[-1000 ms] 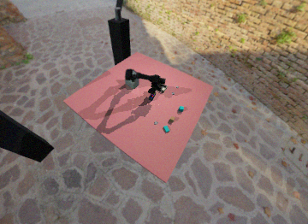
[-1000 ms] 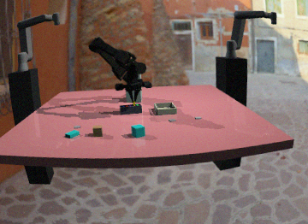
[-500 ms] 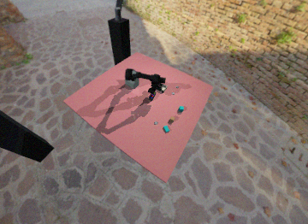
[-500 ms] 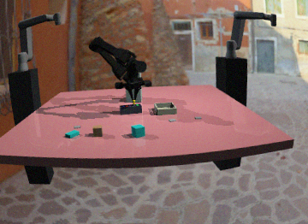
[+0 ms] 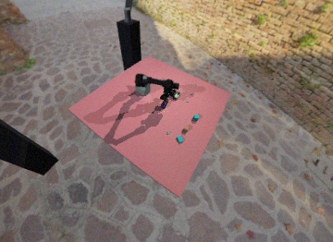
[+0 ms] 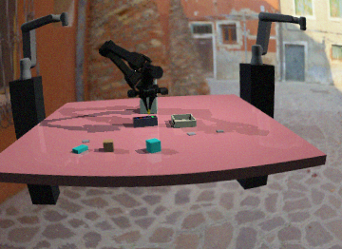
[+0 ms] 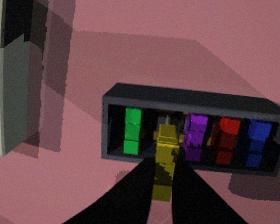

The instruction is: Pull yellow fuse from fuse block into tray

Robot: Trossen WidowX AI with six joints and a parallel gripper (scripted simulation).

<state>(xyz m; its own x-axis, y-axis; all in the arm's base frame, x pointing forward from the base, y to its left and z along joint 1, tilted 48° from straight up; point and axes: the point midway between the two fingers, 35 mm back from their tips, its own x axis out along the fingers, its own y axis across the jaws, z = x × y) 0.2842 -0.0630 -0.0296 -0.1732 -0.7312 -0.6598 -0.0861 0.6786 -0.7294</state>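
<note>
Right now the purple fuse is 5 cm below my gripper tip and 2 cm to the right of it. From my gripper tip the other things lie so: yellow fuse 1 cm below; blue fuse 6 cm to the right, 5 cm below; red fuse 5 cm below, 4 cm to the right.
</note>
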